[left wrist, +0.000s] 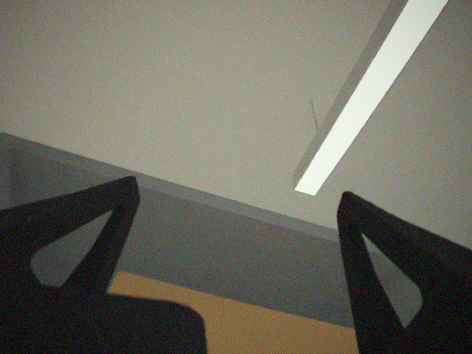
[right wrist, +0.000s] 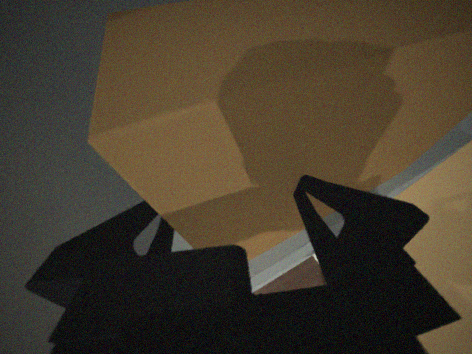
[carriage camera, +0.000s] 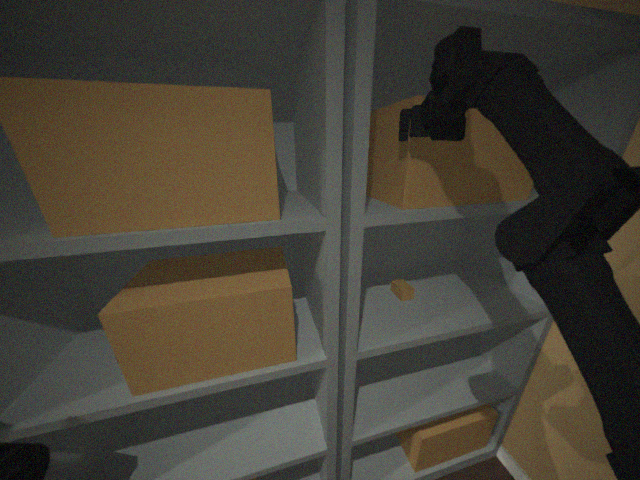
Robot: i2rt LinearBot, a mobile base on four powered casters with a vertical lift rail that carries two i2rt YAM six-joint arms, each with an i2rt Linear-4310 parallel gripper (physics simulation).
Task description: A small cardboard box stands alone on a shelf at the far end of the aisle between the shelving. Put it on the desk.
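Frame: origin at the left arm's base, x ahead, y left, z up, level; metres.
Seen in the pictures: left gripper, fingertip midpoint: (left wrist: 236, 195); right gripper, fingertip midpoint: (carriage camera: 421, 136).
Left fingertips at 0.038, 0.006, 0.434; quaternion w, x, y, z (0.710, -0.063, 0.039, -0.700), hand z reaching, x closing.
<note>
Pixels of each thing's top centre, then the offset from my left fingertips to it, as dx, dy, dz. Level surfaces: height alone.
- small cardboard box at its top centre: (carriage camera: 402, 284) +0.773, -0.678, -0.583
- middle shelf at its surface level: dz -0.633
- large carton at its top centre: (carriage camera: 450, 108) +0.695, -0.723, +0.094
The small cardboard box (carriage camera: 402, 290) stands alone on a middle shelf (carriage camera: 444, 308) of the right-hand bay in the carriage view. It does not show in either wrist view. My right gripper (carriage camera: 402, 125) (right wrist: 233, 183) is open and empty. It hangs in front of a large carton on the shelf above, higher than the small box. My left gripper (left wrist: 236, 195) is open and empty, tilted up toward the ceiling, with shelving and a carton beyond its fingers. The desk does not show in these views.
The large carton (carriage camera: 439, 173) (right wrist: 165, 160) fills much of the shelf above the small box. Two large cartons (carriage camera: 160, 160) (carriage camera: 211, 330) stand in the left bay, beside the uprights (carriage camera: 334, 155). Another carton (carriage camera: 454, 439) lies low right. A tan wall (carriage camera: 547, 413) is at right.
</note>
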